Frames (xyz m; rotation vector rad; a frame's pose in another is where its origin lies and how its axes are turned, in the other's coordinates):
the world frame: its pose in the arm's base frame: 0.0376 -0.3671 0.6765 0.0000 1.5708 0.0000
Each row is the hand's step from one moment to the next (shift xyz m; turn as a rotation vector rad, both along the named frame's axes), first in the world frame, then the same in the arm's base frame.
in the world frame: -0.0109 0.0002 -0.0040 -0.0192 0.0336 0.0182
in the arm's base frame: -0.0040 0.0002 0.0109 0.0182 0.0336 0.0192
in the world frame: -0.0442 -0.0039 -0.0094 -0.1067 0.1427 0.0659
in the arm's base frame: -0.0094 -0.0039 0.0442 0.0659 0.1427 0.1067
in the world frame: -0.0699 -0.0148 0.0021 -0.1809 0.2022 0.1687
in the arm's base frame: 0.0021 -0.0148 0.0699 0.1687 0.2022 0.1809
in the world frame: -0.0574 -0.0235 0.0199 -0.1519 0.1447 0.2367
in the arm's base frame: 0.0199 -0.0235 0.0574 0.2367 0.1447 0.1519
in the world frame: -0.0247 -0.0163 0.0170 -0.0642 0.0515 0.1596
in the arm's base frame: 0.0170 -0.0163 0.0247 0.1596 0.0515 0.0642
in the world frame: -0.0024 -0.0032 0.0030 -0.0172 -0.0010 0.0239
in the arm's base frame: 0.0030 -0.0032 0.0024 0.0239 -0.0010 0.0172
